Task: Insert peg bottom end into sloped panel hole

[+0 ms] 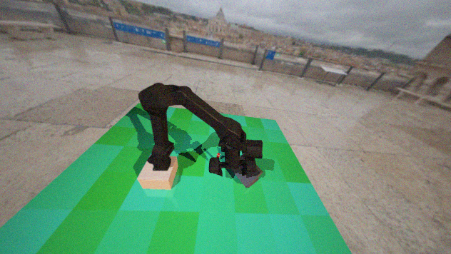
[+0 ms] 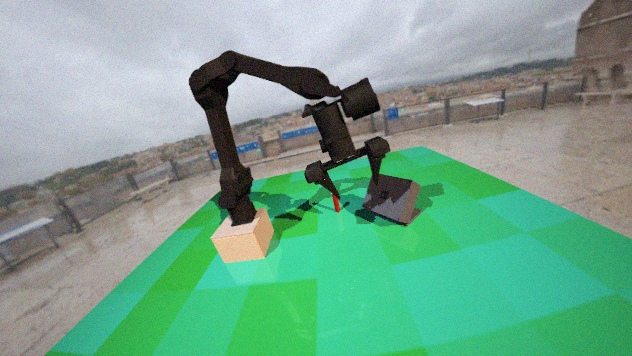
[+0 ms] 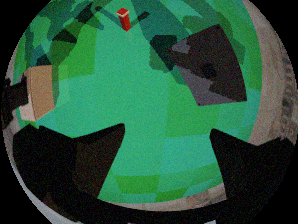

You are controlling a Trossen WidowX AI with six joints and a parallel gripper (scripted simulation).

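My gripper tip is now 160 mm to the right of the red peg, 80 mm above it and 50 mm past it. Round my gripper tip: grey sloped panel: 100 mm ahead, 70 mm to the left, 70 mm below.
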